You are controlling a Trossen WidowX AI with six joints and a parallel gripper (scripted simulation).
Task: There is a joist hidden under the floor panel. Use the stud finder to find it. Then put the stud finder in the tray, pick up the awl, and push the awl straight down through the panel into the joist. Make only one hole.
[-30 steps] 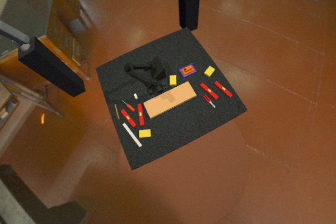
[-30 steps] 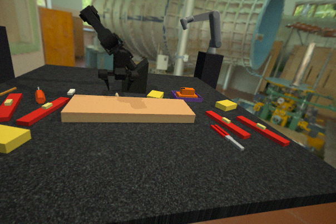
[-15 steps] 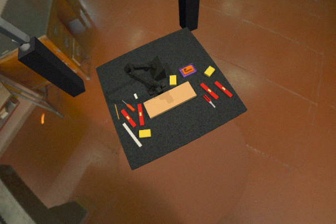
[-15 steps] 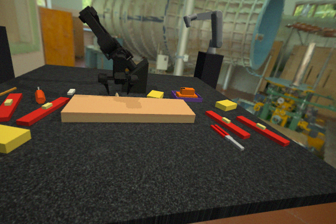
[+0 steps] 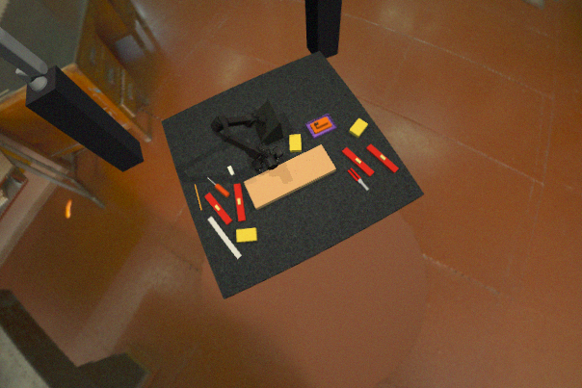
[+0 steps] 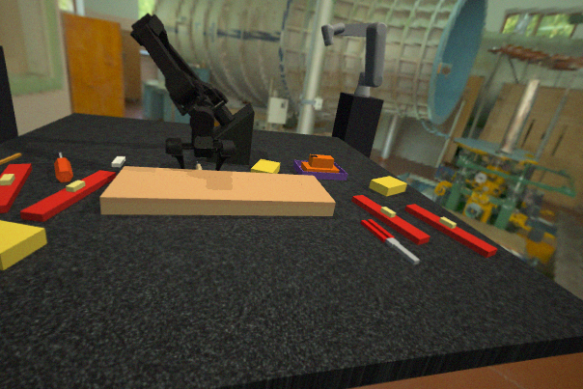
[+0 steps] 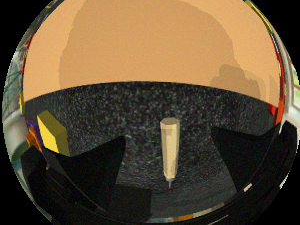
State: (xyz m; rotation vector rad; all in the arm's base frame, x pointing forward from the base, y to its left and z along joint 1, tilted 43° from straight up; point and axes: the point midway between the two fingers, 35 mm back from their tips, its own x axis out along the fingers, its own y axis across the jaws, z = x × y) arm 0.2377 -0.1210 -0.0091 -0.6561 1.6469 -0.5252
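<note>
My gripper tip is now 6 cm past the awl and 1 cm to the left of it. Also, from my gripper tip: small white block: 23 cm to the right, 7 cm behind; then purple tray: 40 cm to the left, 8 cm behind, 1 cm above; then orange stud finder: 39 cm to the left, 8 cm behind, 4 cm above.
</note>
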